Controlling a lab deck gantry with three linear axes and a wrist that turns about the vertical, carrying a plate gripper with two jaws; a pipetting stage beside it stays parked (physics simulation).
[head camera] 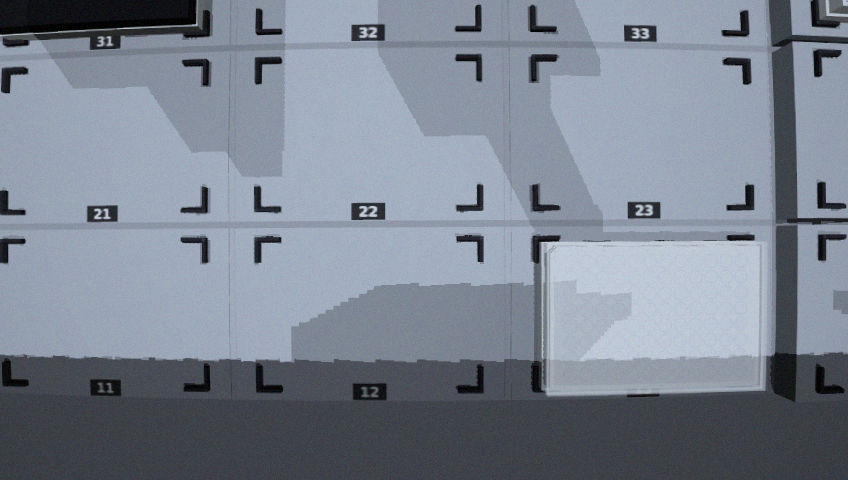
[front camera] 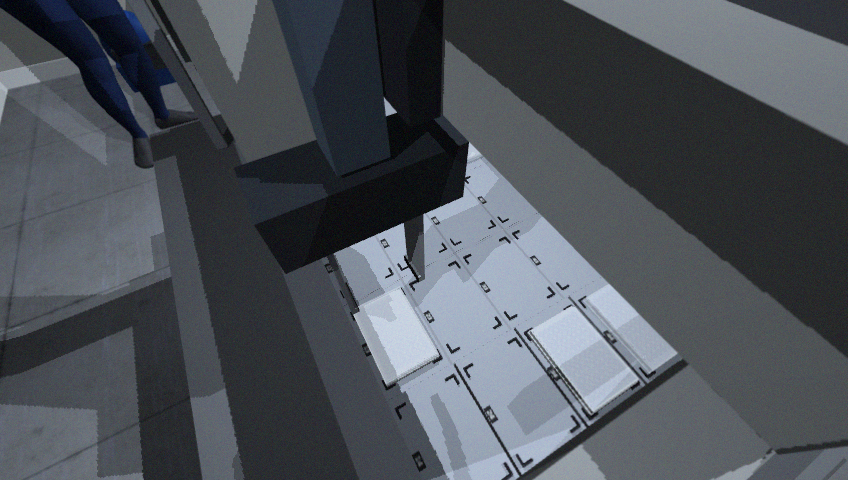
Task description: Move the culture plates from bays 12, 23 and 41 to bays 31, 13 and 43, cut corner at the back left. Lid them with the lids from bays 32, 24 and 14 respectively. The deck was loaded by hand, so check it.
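Places are measured from the robot's base along level axes (x left, y back, z up), in metres.
Pixels of known places: gripper, fingertip midpoint: [front camera: 383, 284]; robot's base at its link origin: [head camera: 11, 379].
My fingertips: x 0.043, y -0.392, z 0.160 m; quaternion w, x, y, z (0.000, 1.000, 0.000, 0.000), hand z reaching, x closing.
Ahead of a thing's pixels: the offset from my fingertips to its top centre. "spot": to the spot under its first point. Level surfaces: height alone.
A clear plate {dx +0.000, dy +0.000, dz -0.143 m} [front camera: 397, 336] [head camera: 654, 315] sits in bay 13. Its wells show faintly through the top, its double outline looks like a clear lid, and its cut corner is at the back left. A black-topped plate {spot: dx +0.176, dy +0.319, dz -0.143 m} [head camera: 98, 14] shows in part in bay 31. Bays 12, 23 and 24 hold no plate or lid; bay 32 shows none in its visible front strip. A pale plate {dx +0.214, dy -0.164, dz -0.131 m} [front camera: 586, 359] sits in bay 34, and a clear flat piece {dx +0.321, dy -0.164, dz -0.131 m} [front camera: 630, 327] in bay 44. My gripper [front camera: 380, 279] hangs over the bay 12 side with nothing visible at its jaw; its body hides the other jaw and bay 41.
The deck {dz -0.160 m} [front camera: 470, 327] [head camera: 368, 136] has black corner brackets around its bays. The dark gantry body [front camera: 368, 208] covers the far left of the deck in the front view. A grey wall runs along the right, and a person's blue legs [front camera: 101, 65] stand beyond the left edge.
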